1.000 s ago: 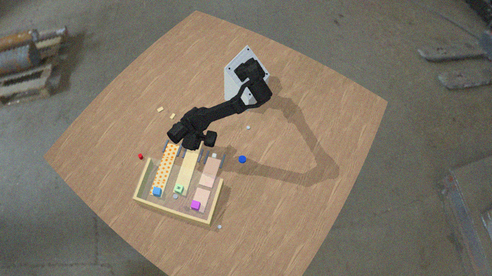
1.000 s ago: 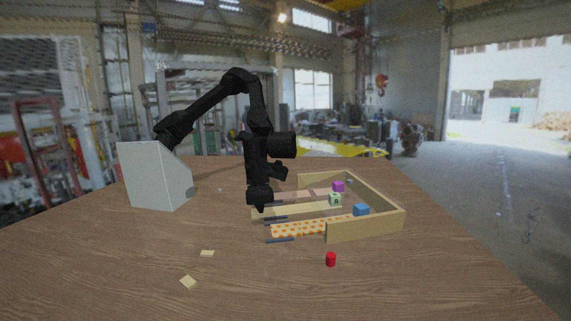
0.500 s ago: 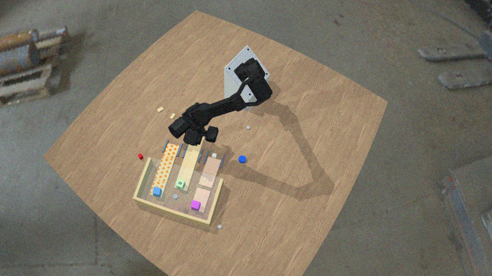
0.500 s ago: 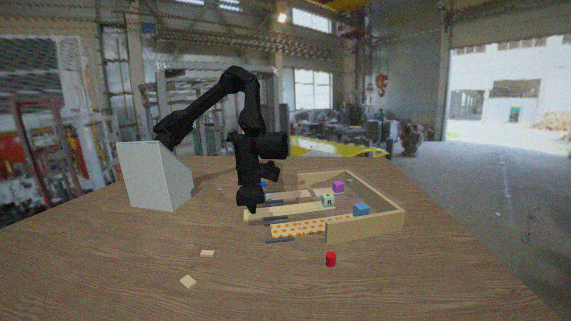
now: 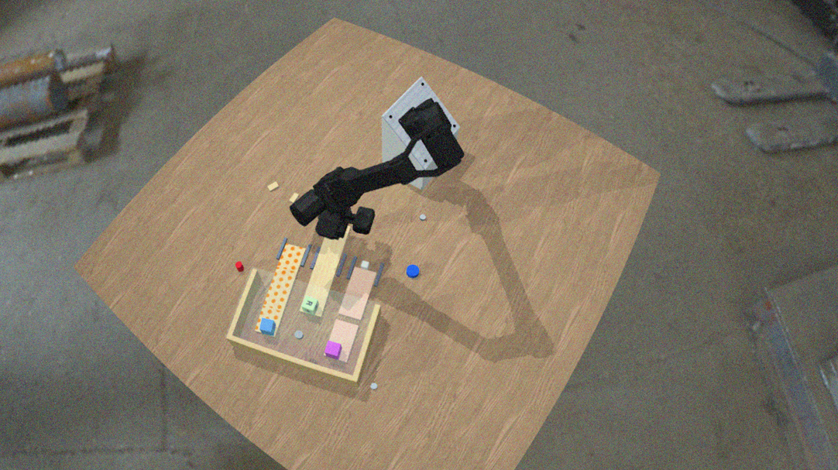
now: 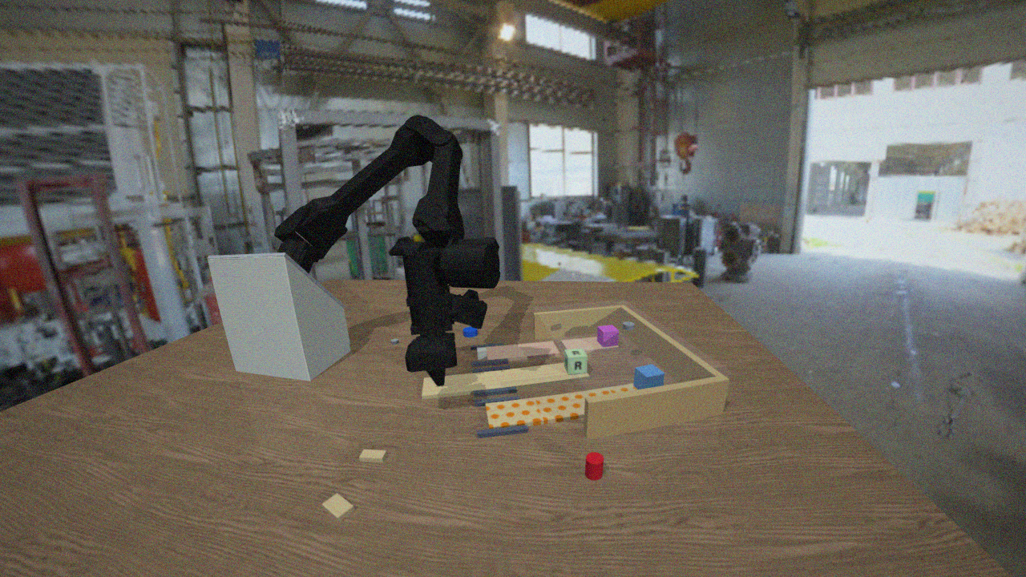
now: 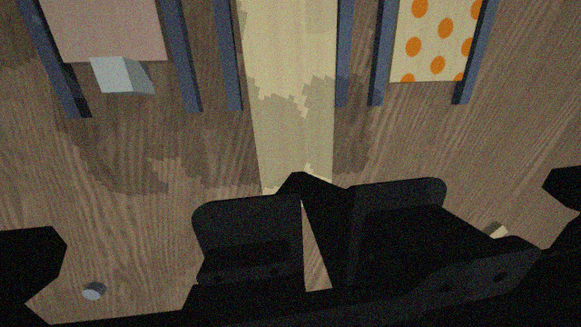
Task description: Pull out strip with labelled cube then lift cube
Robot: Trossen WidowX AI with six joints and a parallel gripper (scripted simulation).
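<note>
Right now my gripper tip is 90 mm short of the tan strip and 40 mm to the right of it. Round my gripper tip: cube marked r (200 mm ahead, 80 mm to the left, 20 mm above); red cylinder (230 mm ahead, 150 mm to the right, 10 mm above); blue disc (210 mm to the left, 20 mm behind).
</note>
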